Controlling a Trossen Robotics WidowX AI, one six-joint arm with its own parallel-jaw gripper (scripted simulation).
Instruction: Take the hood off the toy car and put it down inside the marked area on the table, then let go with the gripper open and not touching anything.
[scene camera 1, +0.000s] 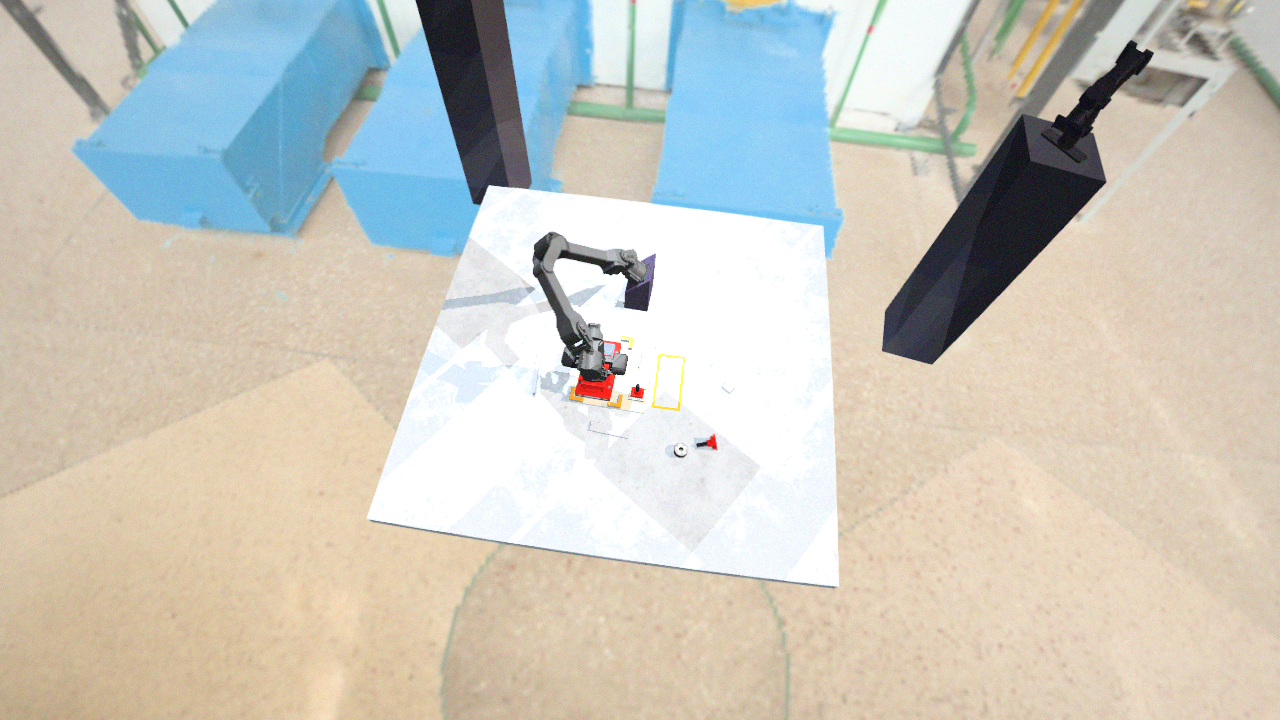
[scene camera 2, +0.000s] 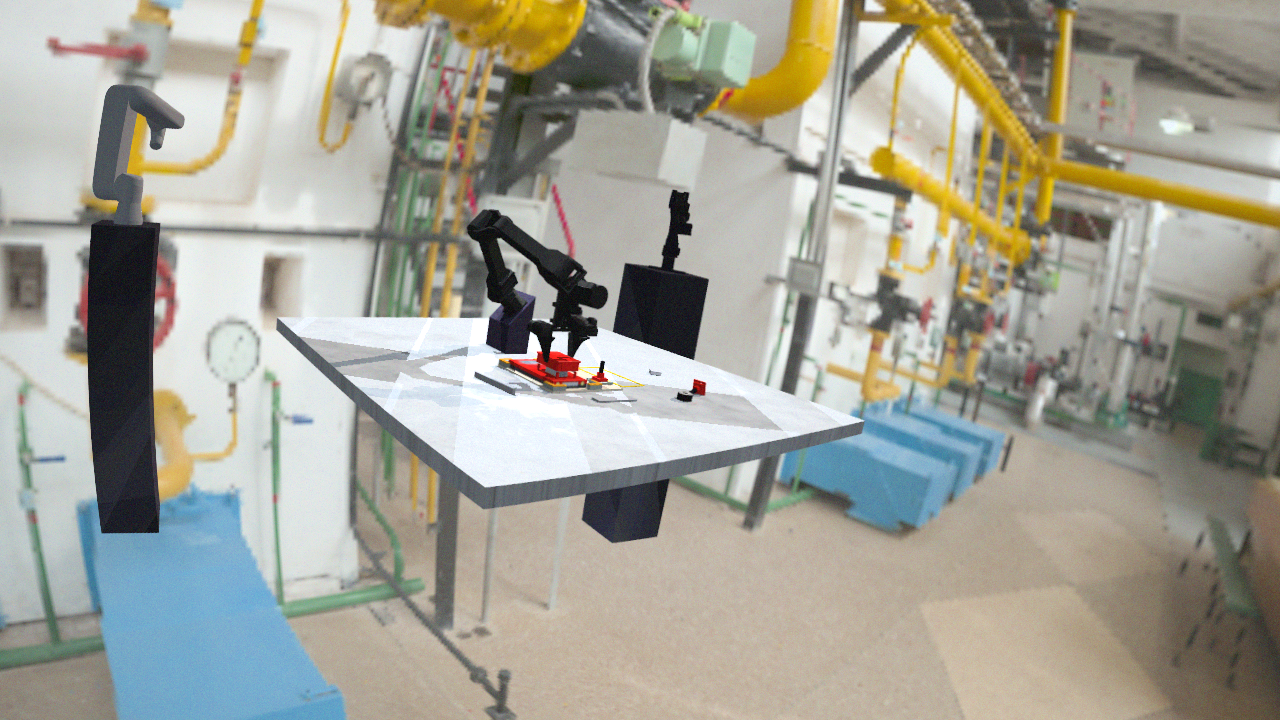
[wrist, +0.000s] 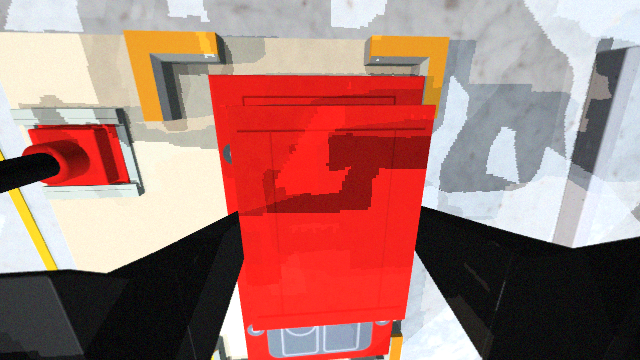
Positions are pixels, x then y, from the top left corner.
Scene:
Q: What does my gripper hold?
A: A red hood.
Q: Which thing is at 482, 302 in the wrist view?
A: My gripper.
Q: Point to a red toy car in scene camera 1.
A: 605, 395

